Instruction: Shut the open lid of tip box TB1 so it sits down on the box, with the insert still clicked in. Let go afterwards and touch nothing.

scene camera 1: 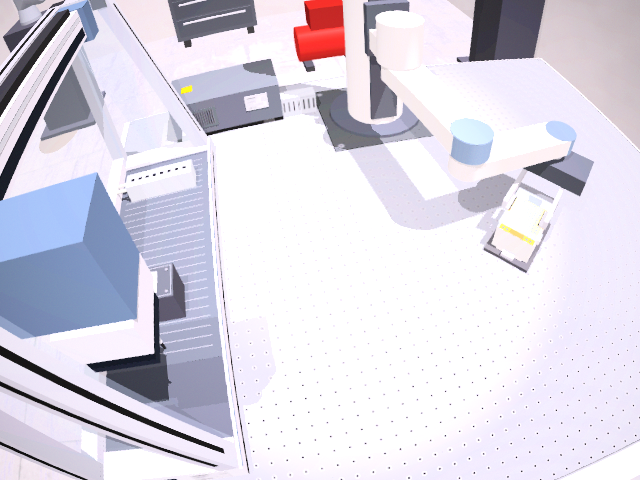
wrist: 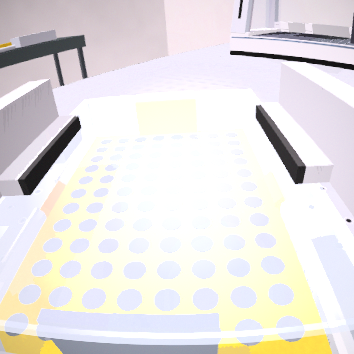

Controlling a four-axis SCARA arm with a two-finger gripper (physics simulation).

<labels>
My gripper shows in scene camera 1 and in the wrist view. One and the same spot on a clear lid: (wrist: 169, 215) is (scene camera 1: 530, 201). The same spot on my gripper: (scene camera 1: 510, 198) is (wrist: 304, 113).
</labels>
